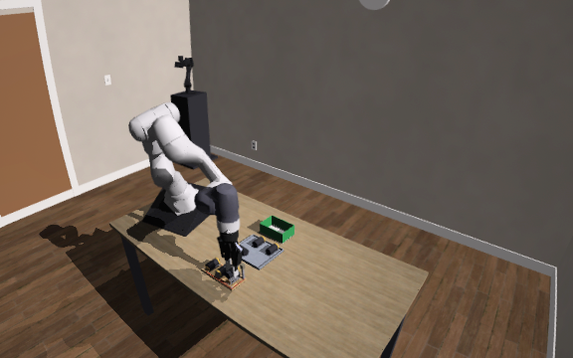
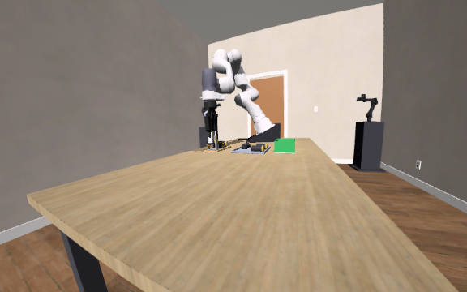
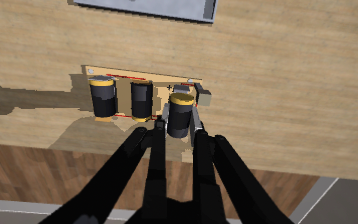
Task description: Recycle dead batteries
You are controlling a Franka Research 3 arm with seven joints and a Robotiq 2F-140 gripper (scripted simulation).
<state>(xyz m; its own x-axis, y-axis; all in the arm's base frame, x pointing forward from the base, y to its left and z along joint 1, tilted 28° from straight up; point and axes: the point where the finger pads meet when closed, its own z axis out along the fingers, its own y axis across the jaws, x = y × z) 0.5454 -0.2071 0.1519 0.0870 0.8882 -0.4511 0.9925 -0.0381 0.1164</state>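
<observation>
Right now the bulb is 4 cm to the left of my hand and 3 cm ahead of it. Round my hand: green recycling box: 41 cm to the left, 7 cm below, 5 cm behind; grey tray: 23 cm to the left, 8 cm below, 5 cm behind.
</observation>
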